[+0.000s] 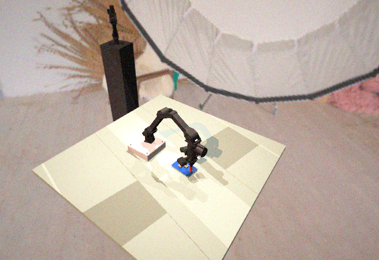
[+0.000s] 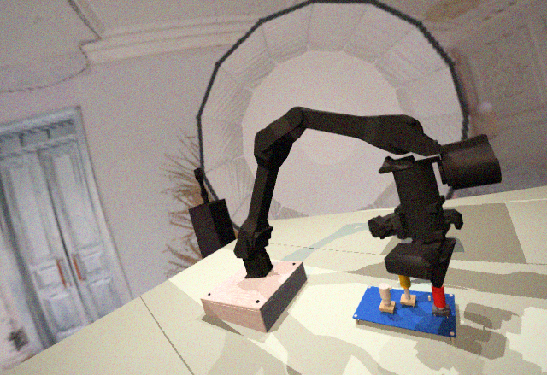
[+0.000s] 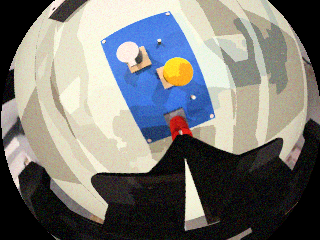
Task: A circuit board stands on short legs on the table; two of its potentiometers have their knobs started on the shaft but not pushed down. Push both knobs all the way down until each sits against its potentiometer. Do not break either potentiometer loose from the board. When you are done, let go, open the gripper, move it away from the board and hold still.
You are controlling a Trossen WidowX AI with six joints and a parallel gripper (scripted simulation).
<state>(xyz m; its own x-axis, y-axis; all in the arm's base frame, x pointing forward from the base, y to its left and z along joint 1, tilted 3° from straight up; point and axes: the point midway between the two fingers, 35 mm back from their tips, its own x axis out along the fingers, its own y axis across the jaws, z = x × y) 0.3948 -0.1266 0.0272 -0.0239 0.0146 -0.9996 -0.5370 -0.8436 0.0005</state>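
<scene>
My gripper tip is now 1 cm above the red knob. Round my gripper tip: beige knob: 8 cm behind, 1 cm to the left, 1 cm below.
</scene>
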